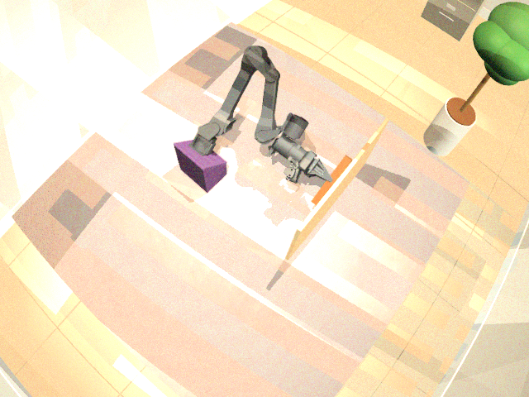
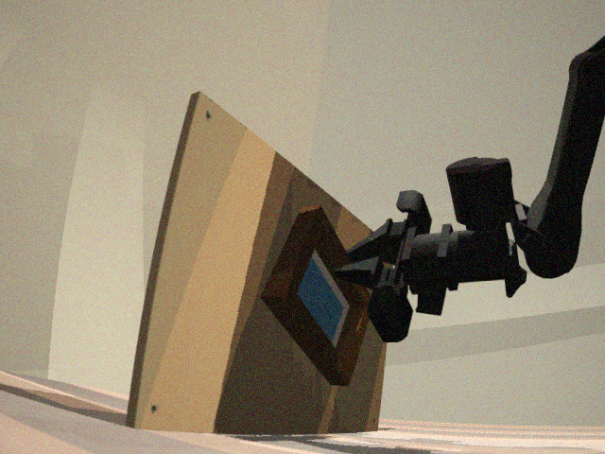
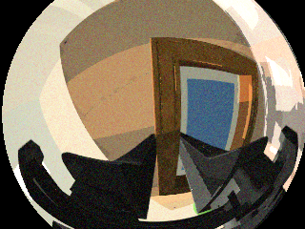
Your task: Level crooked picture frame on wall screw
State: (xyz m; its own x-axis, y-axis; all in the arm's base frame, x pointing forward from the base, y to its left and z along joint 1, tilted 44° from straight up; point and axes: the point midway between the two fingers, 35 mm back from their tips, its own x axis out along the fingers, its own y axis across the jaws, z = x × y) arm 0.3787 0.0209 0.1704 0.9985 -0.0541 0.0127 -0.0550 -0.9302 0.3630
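The picture frame is 1 cm ahead of my gripper tip, 2 cm to the left of it and 5 cm below it. The rest, counted from my gripper tip: wall panel 2 cm ahead, 2 cm to the left, 6 cm below.
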